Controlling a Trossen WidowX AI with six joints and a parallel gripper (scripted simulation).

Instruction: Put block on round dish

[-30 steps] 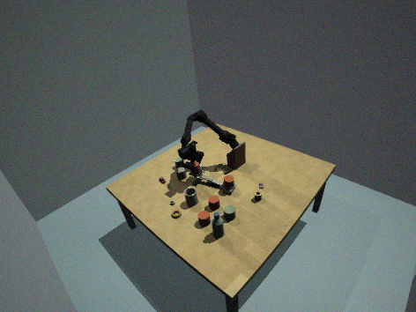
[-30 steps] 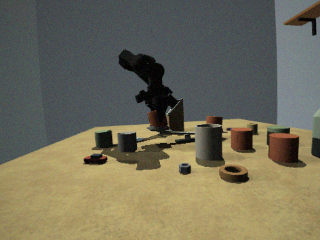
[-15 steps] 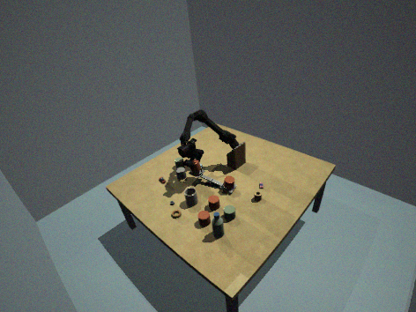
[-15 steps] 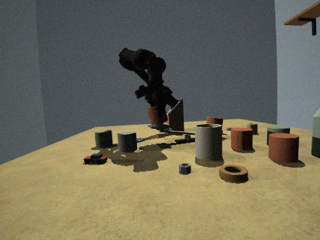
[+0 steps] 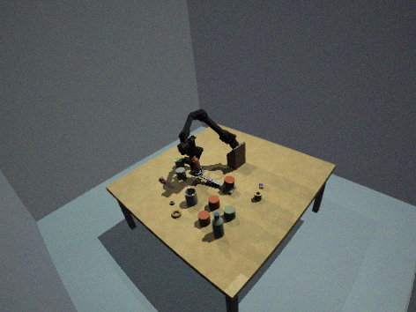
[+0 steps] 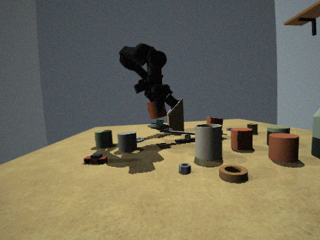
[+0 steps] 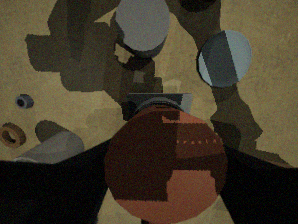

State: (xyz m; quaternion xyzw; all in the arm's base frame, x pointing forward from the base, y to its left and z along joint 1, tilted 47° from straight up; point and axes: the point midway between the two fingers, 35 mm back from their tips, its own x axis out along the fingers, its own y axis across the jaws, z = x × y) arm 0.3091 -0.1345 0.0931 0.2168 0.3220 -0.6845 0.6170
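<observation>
The pale green block lies 50 mm below my gripper tip and 10 mm to the left of it. Also, from my gripper tip: toy car 220 mm to the right, 150 mm ahead, 120 mm below; grey cylinder 110 mm to the right, 100 mm below, 30 mm ahead; light blue round dish 130 mm below, 120 mm behind, 100 mm to the right.
</observation>
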